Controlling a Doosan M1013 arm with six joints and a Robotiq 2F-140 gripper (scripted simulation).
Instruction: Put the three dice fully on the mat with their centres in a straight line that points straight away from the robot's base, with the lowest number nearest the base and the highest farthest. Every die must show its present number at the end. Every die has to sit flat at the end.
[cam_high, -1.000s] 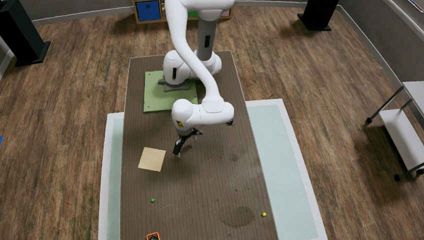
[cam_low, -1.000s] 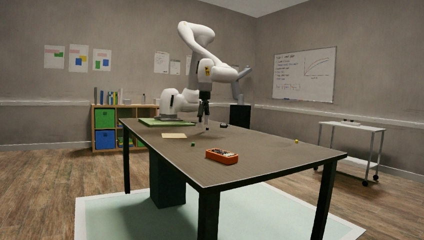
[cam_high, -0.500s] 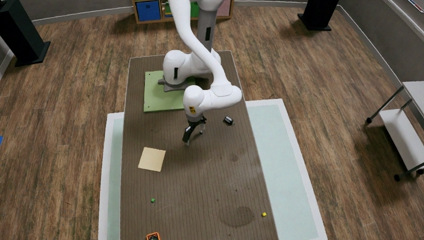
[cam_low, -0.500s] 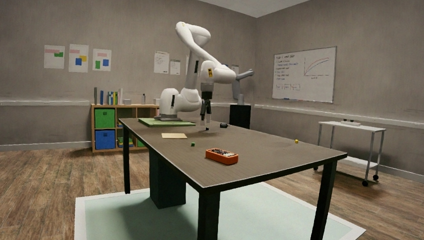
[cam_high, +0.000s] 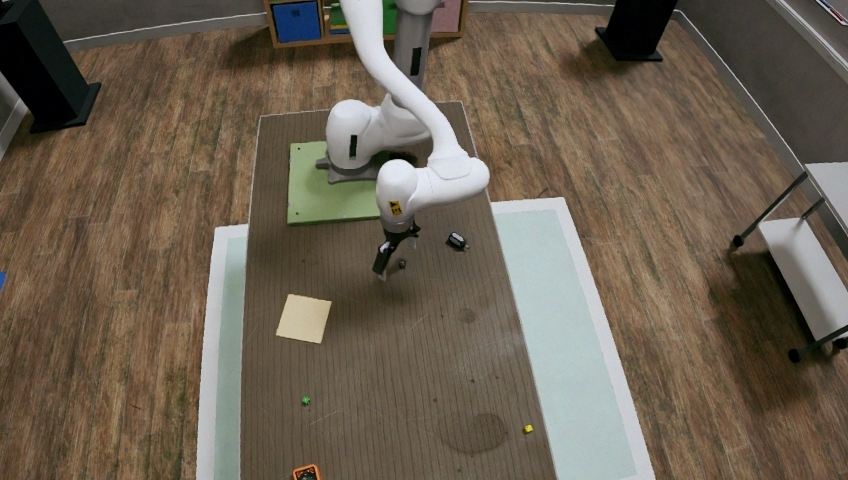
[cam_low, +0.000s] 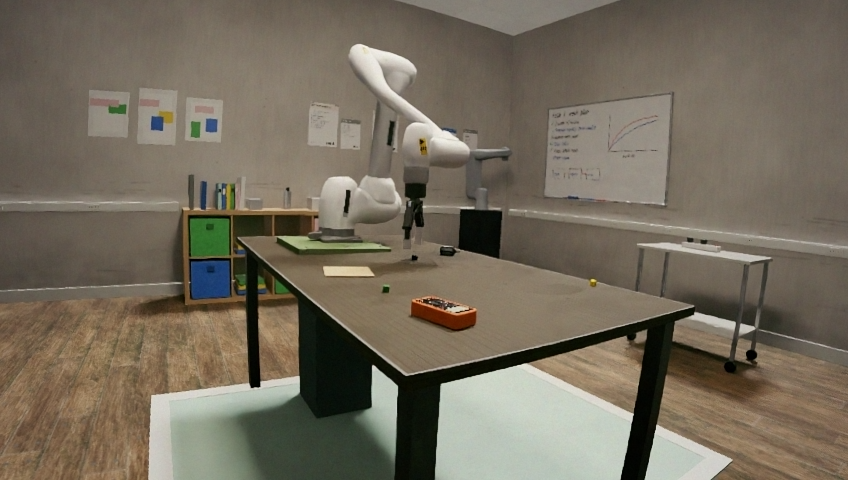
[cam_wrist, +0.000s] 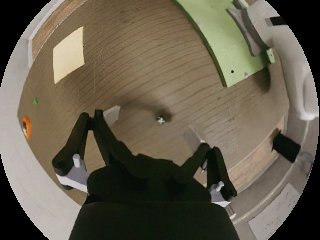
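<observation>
My hand is 1 cm past the small dark die, 2 cm to the right of it and 5 cm above it. The rest, counted from my hand: small black object 7 cm behind, 22 cm to the left, 4 cm below; then mat 13 cm ahead, 31 cm to the right, 6 cm below; then green die 39 cm ahead, 31 cm to the right, 5 cm below.
</observation>
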